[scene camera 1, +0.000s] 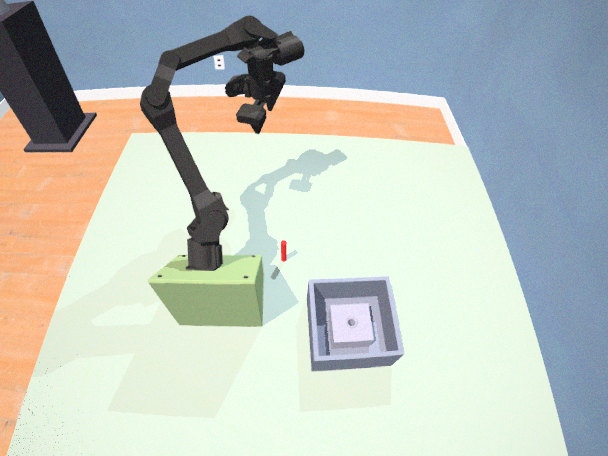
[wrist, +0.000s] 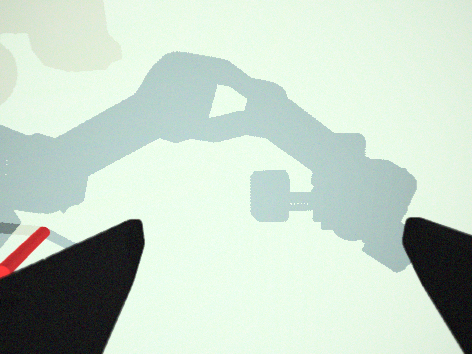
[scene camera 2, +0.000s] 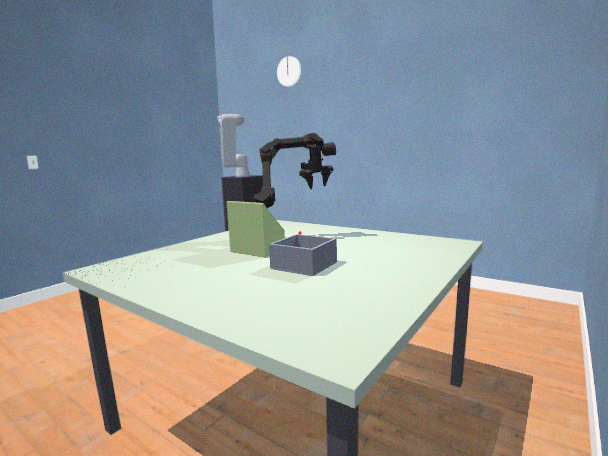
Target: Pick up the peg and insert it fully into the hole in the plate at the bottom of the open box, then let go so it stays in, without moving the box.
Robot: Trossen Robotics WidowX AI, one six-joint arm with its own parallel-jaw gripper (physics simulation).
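Frame: origin at the arm's base, x ahead, y left, z up, level; centimetres.
Seen in the pictures: gripper, fingertip midpoint: (scene camera 1: 263, 121) (wrist: 271, 230) (scene camera 2: 317, 187); arm's base, link origin: (scene camera 1: 204, 266) (scene camera 2: 254, 215).
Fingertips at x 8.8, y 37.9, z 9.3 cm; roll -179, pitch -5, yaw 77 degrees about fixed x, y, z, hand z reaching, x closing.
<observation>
Pixels of each thing's top centre, then the offset from my fingertips to it. Level surfaces: height alone.
- red peg, top centre: (scene camera 1: 283, 242) (scene camera 2: 299, 231) dx +7.2, dy -25.1, dz -17.6 cm
- grey-blue open box, top centre: (scene camera 1: 354, 316) (scene camera 2: 303, 241) dx +24.1, dy -44.3, dz -15.8 cm
- pale plate, top centre: (scene camera 1: 352, 322) dx +24.1, dy -44.3, dz -19.5 cm
- pale table, surface height: dz -25.6 cm
The red peg (scene camera 1: 283, 251) (scene camera 2: 300, 233) (wrist: 26, 251) stands upright on the table between the arm's base and the box. In the scene camera 2 view its top end shows above the box's far edge; in the wrist view it is partly hidden behind the left finger. The grey-blue open box (scene camera 1: 356, 358) (scene camera 2: 291, 259) stands at the right of the base. The pale plate (scene camera 1: 341, 334) lies at its bottom, with a round hole (scene camera 1: 352, 322) near the middle. My gripper (scene camera 1: 264, 121) (scene camera 2: 318, 187) (wrist: 271, 230) is open and empty, high above the table and apart from the peg.
The arm's green base block (scene camera 1: 220, 304) (scene camera 2: 245, 229) stands on the pale table (scene camera 1: 450, 400) (scene camera 2: 280, 320), left of the peg and box. A dark pedestal (scene camera 1: 42, 75) (scene camera 2: 242, 187) stands beyond the table, bearing a white arm (scene camera 2: 229, 140). The arm's shadow falls across the table.
</observation>
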